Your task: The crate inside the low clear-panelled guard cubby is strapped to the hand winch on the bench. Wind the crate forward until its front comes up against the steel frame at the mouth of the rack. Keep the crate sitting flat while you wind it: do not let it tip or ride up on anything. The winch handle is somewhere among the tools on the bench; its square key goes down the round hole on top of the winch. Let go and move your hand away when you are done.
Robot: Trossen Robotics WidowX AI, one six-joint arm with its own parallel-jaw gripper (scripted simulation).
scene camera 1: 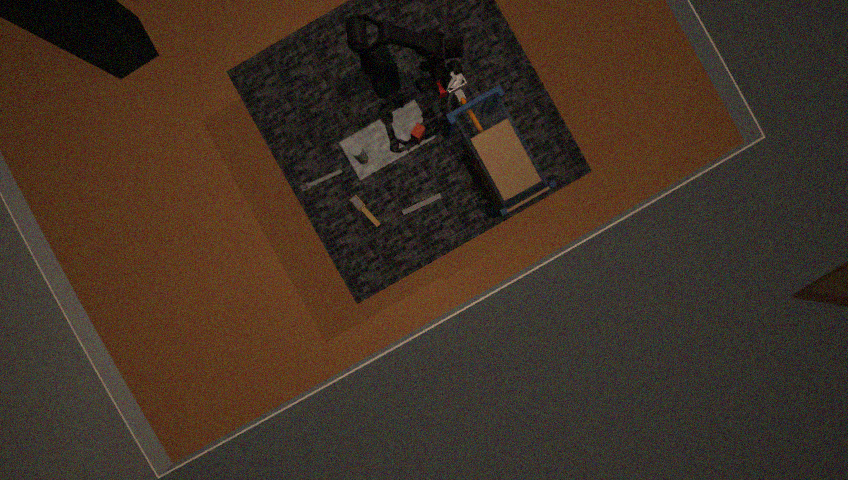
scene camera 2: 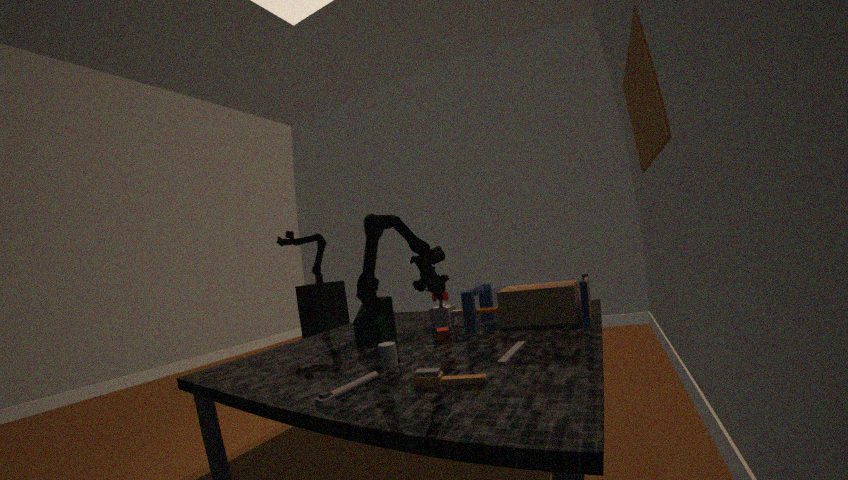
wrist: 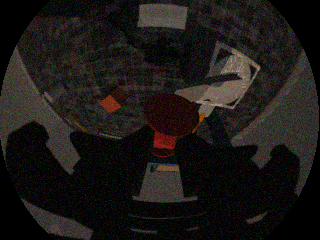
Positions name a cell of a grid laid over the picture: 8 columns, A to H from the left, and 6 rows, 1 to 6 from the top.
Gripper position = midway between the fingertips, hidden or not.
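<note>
The gripper (scene camera 1: E2) is visible, and a wooden-handled tool (scene camera 2: E5) can be seen too. The wrist view has a blue steel frame (wrist: F4), and the gripper appears in the wrist view (wrist: E4) as well.
</note>
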